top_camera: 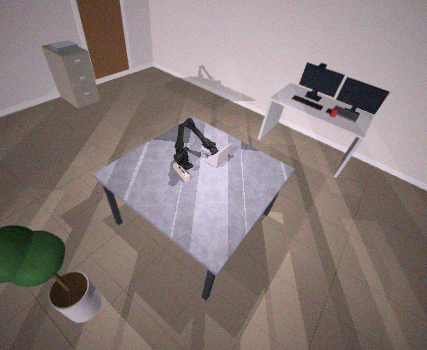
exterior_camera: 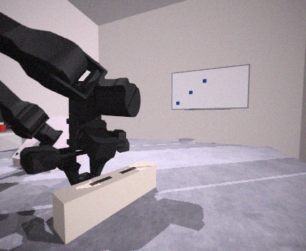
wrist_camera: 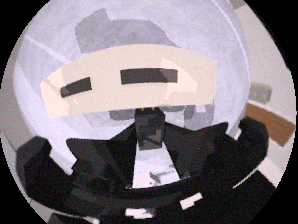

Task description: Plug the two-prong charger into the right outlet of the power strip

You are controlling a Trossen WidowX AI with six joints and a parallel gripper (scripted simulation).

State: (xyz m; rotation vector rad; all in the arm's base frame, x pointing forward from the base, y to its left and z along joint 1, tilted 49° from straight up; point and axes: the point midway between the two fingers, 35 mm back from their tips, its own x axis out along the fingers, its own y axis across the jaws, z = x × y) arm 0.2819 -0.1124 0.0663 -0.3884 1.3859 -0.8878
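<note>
Right now my gripper tip is 2 cm short of the two-prong charger, 1 cm to the left of it and 1 cm below it.
</note>
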